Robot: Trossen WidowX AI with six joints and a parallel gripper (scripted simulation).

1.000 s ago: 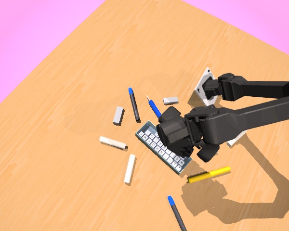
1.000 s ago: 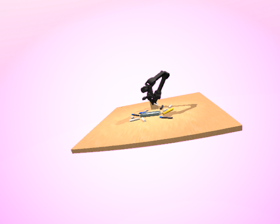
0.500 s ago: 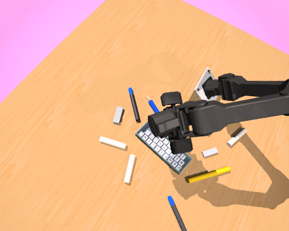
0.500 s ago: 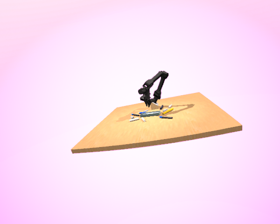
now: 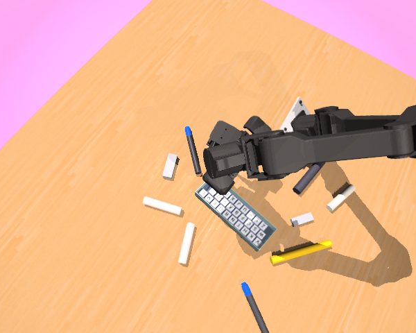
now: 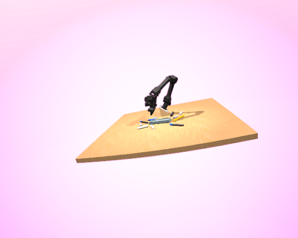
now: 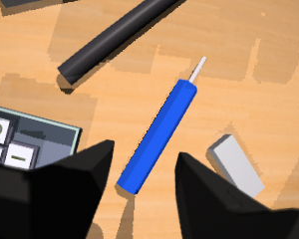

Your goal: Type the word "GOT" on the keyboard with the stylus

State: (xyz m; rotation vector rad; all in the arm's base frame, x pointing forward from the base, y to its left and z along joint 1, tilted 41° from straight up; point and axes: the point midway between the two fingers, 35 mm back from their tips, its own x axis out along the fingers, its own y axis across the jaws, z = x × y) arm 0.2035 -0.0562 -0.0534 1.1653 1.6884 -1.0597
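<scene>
Now: gripper tip 6 cm above the blue stylus, 4 cm to the left of it and 3 cm past it. Round my gripper tip: yellow stick: 28 cm to the left, 6 cm below, 4 cm ahead; dark cylinder: 19 cm to the left, 13 cm behind, 6 cm below.
</scene>
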